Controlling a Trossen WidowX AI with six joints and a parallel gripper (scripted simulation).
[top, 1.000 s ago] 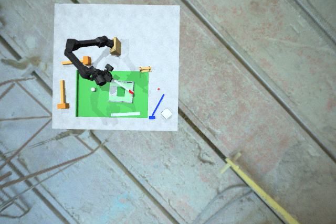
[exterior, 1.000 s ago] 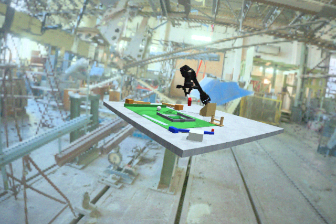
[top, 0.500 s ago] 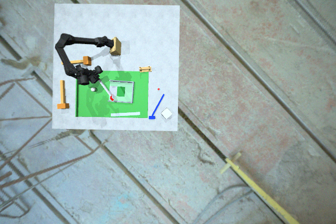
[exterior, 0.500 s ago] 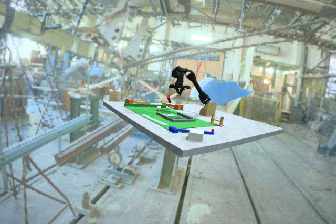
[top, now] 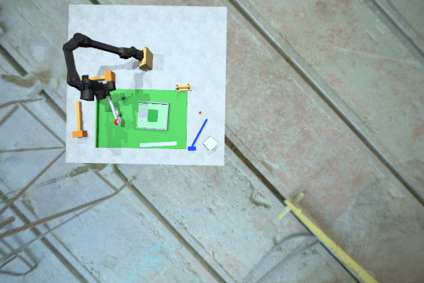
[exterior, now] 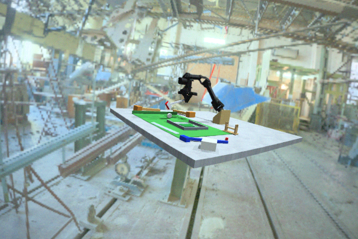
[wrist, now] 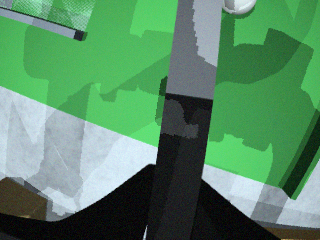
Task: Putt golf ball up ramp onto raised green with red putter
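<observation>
The red putter is 110 mm ahead of my gripper tip and 10 mm to the left of it. Round my gripper tip: white strip: 440 mm ahead, 240 mm to the left, 140 mm below; wooden stand: 10 mm ahead, 510 mm to the left, 110 mm below; white golf ball: 150 mm ahead, 40 mm to the right, 120 mm below.
</observation>
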